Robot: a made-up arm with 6 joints. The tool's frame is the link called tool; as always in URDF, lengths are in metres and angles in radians. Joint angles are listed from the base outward.
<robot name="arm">
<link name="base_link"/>
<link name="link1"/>
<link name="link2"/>
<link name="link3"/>
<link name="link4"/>
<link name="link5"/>
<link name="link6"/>
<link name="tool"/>
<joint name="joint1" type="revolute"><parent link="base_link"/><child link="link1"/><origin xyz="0 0 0.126" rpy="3.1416 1.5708 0"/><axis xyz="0 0 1"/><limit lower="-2.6" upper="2.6"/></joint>
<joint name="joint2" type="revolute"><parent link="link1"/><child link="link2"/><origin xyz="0.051 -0.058 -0.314" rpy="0 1.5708 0"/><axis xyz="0 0 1"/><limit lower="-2.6" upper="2.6"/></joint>
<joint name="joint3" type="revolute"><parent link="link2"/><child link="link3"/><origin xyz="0.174 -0.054 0.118" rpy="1.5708 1.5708 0"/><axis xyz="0 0 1"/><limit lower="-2.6" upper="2.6"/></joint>
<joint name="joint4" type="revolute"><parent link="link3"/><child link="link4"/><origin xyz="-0.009 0.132 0.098" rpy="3.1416 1.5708 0"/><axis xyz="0 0 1"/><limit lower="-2.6" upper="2.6"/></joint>
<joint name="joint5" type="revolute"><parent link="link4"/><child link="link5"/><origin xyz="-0.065 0.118 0.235" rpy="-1.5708 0 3.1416"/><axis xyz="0 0 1"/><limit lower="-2.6" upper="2.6"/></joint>
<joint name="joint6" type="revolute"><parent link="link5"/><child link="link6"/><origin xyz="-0.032 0.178 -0.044" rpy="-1.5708 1.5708 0"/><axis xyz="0 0 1"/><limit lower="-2.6" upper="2.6"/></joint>
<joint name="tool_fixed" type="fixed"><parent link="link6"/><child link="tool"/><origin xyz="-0.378 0.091 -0.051" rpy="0 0 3.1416"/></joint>
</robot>
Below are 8 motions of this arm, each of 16 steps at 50 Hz.
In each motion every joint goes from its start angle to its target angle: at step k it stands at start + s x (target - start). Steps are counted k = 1, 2, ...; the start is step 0. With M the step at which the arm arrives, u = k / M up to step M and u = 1 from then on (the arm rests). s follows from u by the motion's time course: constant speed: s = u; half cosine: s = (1 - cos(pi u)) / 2; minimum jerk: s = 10 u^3 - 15 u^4 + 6 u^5.
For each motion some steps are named. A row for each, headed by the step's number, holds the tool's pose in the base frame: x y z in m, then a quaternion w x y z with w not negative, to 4 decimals.
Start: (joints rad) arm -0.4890 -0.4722 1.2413 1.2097 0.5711 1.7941
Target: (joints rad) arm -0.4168 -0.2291 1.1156 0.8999 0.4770 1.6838
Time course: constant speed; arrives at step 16
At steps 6, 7, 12, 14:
6: 0.4766 0.7216 -0.0369 0.7846 0.3363 0.2295 0.4677
7: 0.4836 0.7192 -0.0375 0.7842 0.3420 0.2295 0.4641
12: 0.5179 0.7055 -0.0409 0.7823 0.3687 0.2278 0.4474
14: 0.5313 0.6993 -0.0424 0.7816 0.3785 0.2263 0.4412

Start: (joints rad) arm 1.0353 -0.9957 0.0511 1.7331 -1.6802 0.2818
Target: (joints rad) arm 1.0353 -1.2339 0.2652 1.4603 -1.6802 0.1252
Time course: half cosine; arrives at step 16
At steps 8, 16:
8: 0.5874 -0.1484 -0.4675 0.1510 -0.9482 0.1887 -0.2060
16: 0.5152 -0.1305 -0.5142 0.0881 -0.9840 0.1251 -0.0916

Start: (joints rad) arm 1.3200 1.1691 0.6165 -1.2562 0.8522 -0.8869
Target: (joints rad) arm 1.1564 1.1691 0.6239 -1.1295 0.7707 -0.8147
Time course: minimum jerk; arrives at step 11
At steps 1, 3, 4, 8, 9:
1: 0.4740 -0.7776 0.0688 0.8639 0.0137 0.1017 -0.4931
3: 0.4736 -0.7739 0.0571 0.8640 0.0200 0.0998 -0.4931
4: 0.4731 -0.7699 0.0450 0.8640 0.0266 0.0978 -0.4932
8: 0.4703 -0.7475 -0.0113 0.8623 0.0566 0.0896 -0.4951
9: 0.4698 -0.7441 -0.0188 0.8619 0.0606 0.0887 -0.4956

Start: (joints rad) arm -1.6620 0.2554 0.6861 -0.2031 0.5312 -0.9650
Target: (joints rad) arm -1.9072 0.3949 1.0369 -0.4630 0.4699 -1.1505
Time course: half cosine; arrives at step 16
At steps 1, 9, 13, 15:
1: 0.3637 0.5525 0.0307 0.3914 0.6378 0.6628 -0.0289
9: 0.2877 0.5467 0.1076 0.3300 0.5964 0.7248 0.1007
13: 0.2495 0.5354 0.1509 0.2944 0.5727 0.7447 0.1754
15: 0.2408 0.5320 0.1611 0.2859 0.5671 0.7479 0.1932

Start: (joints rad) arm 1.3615 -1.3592 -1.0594 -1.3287 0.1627 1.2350
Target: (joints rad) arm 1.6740 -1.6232 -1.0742 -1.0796 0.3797 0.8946
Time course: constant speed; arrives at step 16
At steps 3, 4, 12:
3: 0.0356 -0.2874 -0.1823 0.3753 -0.0749 -0.2646 -0.8852
4: 0.0245 -0.2823 -0.1754 0.3599 -0.0859 -0.2750 -0.8874
12: -0.0494 -0.2325 -0.1308 0.2295 -0.1649 -0.3674 -0.8861

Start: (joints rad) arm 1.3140 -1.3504 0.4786 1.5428 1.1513 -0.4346
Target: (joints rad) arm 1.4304 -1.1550 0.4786 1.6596 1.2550 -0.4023
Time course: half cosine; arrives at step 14
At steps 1, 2, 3, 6, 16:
1: 0.2973 -0.5299 -0.0199 0.9096 -0.2884 -0.1457 -0.2613
2: 0.2965 -0.5311 -0.0180 0.9087 -0.2875 -0.1508 -0.2624
3: 0.2953 -0.5329 -0.0149 0.9073 -0.2860 -0.1591 -0.2641
6: 0.2898 -0.5411 -0.0005 0.8999 -0.2788 -0.1984 -0.2702
16: 0.2796 -0.5568 0.0308 0.8797 -0.2635 -0.2859 -0.2737

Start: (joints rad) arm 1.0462 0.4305 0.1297 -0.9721 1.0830 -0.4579
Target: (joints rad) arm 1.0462 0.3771 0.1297 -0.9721 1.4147 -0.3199
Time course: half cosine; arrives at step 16
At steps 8, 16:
8: 0.8023 -0.5356 -0.2625 0.9443 0.0820 0.2971 -0.1154
16: 0.7908 -0.5126 -0.3129 0.9266 0.1652 0.3231 -0.0989

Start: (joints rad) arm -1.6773 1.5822 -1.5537 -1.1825 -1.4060 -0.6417
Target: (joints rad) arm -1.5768 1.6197 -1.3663 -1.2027 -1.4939 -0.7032
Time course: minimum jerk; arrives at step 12
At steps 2, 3, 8, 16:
2: 0.5962 0.1300 0.1226 0.7027 -0.6015 -0.0548 -0.3760
3: 0.5954 0.1311 0.1213 0.7025 -0.6021 -0.0549 -0.3754
8: 0.5874 0.1415 0.1088 0.7003 -0.6075 -0.0560 -0.3707
16: 0.5848 0.1444 0.1053 0.6995 -0.6091 -0.0563 -0.3695

